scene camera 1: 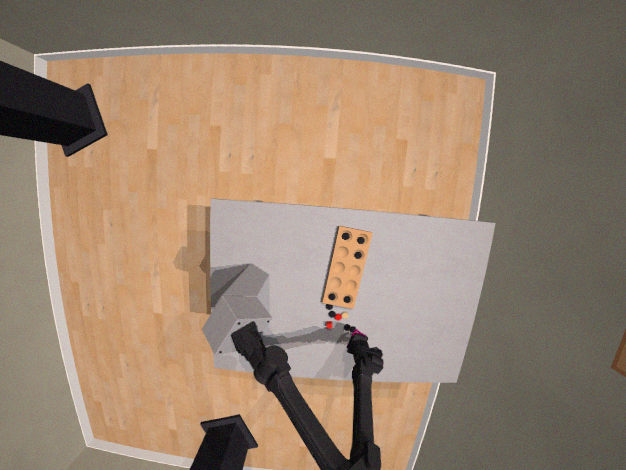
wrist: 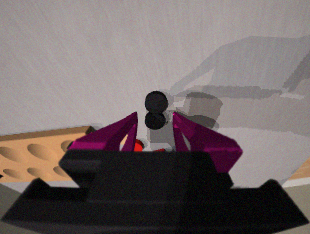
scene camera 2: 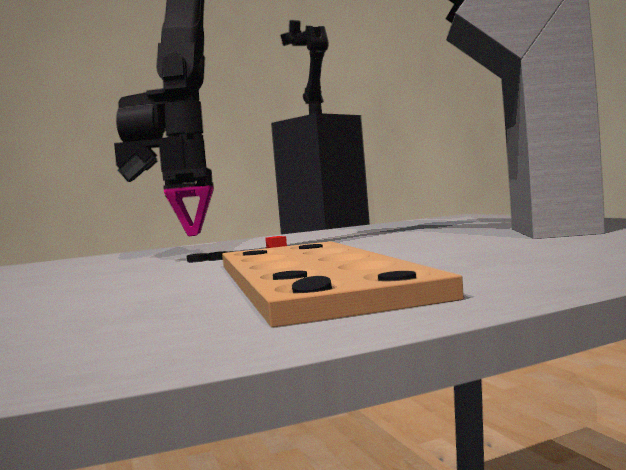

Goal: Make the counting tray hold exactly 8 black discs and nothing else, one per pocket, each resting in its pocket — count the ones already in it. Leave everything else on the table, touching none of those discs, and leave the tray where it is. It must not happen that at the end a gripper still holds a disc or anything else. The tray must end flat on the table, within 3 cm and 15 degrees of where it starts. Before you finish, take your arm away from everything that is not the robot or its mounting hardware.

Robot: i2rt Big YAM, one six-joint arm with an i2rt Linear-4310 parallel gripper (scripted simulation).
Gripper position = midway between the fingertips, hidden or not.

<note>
I see my gripper (scene camera 2: 194, 234) and a wooden counting tray (scene camera 2: 355, 294).
The wooden counting tray is seen too in scene camera 1 (scene camera 1: 345, 273). My gripper also shows in the wrist view (wrist: 155, 116).
</note>
